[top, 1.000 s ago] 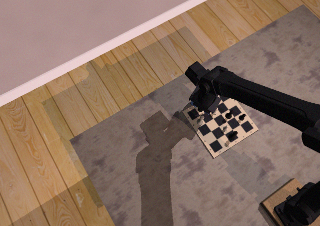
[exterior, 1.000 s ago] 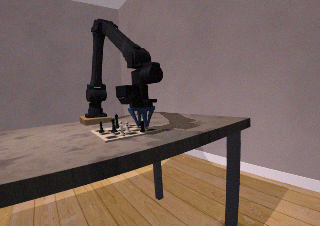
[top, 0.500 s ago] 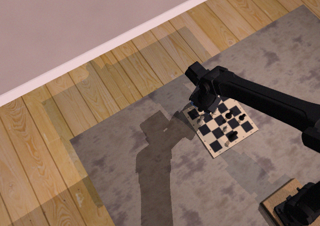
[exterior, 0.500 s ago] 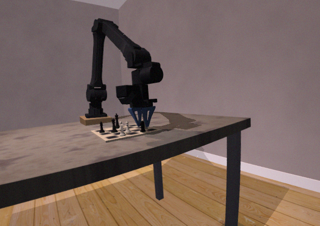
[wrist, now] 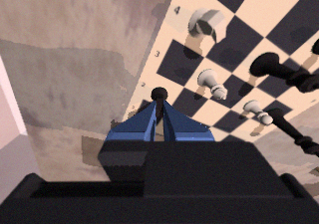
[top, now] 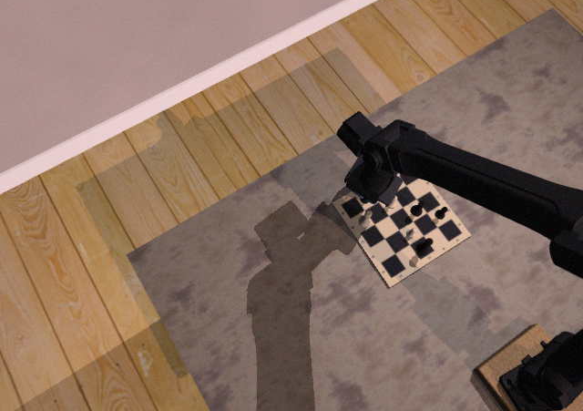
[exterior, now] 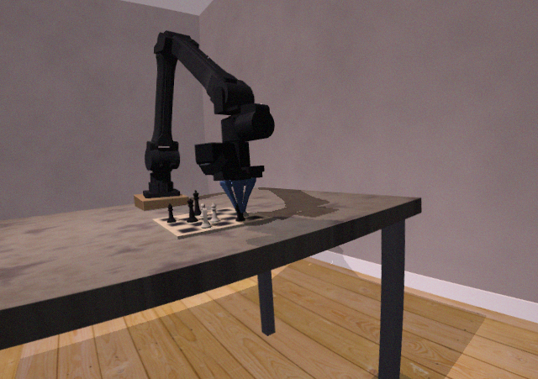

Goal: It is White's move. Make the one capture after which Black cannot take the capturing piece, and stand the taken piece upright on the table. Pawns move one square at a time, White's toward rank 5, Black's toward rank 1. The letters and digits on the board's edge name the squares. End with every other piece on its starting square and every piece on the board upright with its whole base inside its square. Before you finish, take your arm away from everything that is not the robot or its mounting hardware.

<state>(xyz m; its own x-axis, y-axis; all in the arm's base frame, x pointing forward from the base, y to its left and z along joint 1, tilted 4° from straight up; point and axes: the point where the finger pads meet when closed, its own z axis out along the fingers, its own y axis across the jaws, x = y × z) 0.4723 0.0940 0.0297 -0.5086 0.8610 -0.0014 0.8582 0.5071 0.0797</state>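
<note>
The tall white piece lies 4 cm behind my hand, 3 cm to the left of it and 1 cm above it. The rest, counted from my hand: black piece: 7 cm behind, 9 cm to the right; then chessboard: 7 cm behind, 5 cm to the right, 3 cm below.
</note>
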